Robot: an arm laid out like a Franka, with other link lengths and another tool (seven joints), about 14 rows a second.
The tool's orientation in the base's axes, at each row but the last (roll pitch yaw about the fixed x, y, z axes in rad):
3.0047, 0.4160, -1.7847
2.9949, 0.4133, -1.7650
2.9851, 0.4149, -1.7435
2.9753, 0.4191, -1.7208
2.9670, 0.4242, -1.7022
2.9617, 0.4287, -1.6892
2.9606, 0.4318, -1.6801
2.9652, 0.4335, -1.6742
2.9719, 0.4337, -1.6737
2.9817, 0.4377, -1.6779
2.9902, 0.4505, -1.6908
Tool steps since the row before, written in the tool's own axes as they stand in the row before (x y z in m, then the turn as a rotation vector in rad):
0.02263, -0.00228, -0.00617, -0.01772, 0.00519, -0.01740
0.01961, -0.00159, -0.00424, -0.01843, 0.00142, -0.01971
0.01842, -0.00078, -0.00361, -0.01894, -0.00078, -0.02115
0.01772, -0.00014, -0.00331, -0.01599, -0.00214, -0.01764
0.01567, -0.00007, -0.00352, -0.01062, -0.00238, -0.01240
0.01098, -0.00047, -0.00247, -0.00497, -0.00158, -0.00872
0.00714, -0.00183, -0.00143, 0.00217, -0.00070, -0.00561
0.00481, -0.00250, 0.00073, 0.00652, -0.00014, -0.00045
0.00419, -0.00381, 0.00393, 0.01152, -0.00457, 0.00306
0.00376, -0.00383, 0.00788, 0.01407, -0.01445, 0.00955
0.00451, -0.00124, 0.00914, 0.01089, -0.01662, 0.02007
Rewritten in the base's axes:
-0.00186, -0.02318, -0.00384, -0.00080, 0.00934, 0.02358
-0.00162, -0.01961, -0.00425, 0.00318, 0.00851, 0.02545
-0.00182, -0.01820, -0.00427, 0.00555, 0.00813, 0.02664
-0.00194, -0.01741, -0.00425, 0.00612, 0.00683, 0.02207
-0.00138, -0.01566, -0.00330, 0.00509, 0.00419, 0.01512
-0.00040, -0.01099, -0.00243, 0.00322, 0.00070, 0.00961
0.00129, -0.00712, -0.00201, 0.00123, -0.00439, 0.00399
0.00192, -0.00410, -0.00307, -0.00041, -0.00608, -0.00236
0.00288, -0.00221, -0.00586, 0.00306, -0.00922, -0.00828
0.00253, -0.00012, -0.00919, 0.01184, -0.00909, -0.01659
-0.00016, -0.00003, -0.01027, 0.01330, -0.00168, -0.02486

